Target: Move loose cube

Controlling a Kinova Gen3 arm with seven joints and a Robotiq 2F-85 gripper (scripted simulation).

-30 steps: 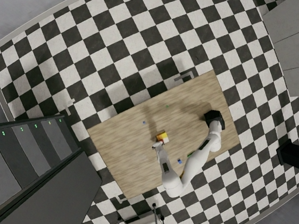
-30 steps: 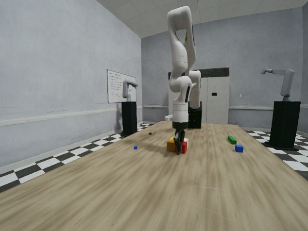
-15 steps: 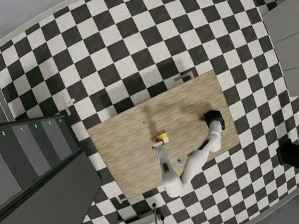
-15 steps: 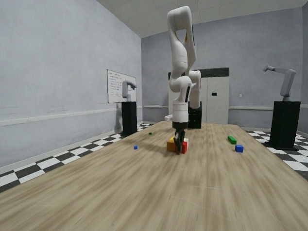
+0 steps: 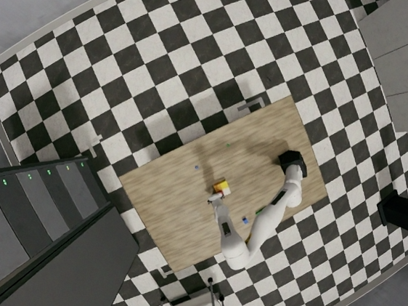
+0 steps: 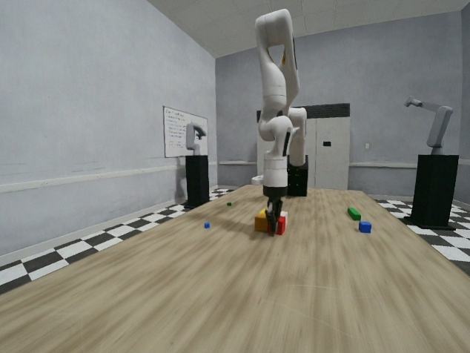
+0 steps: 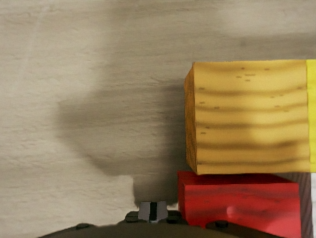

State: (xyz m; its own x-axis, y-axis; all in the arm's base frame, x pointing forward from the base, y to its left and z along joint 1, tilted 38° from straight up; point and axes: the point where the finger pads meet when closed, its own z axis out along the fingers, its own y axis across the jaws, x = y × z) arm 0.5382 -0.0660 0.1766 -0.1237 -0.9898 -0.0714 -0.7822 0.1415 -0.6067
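My hand is 4 cm past the red cube, 1 cm to the right of it and 1 cm above it. From my hand the other things lie so: green block: 25 cm behind, 32 cm to the left, 2 cm below.
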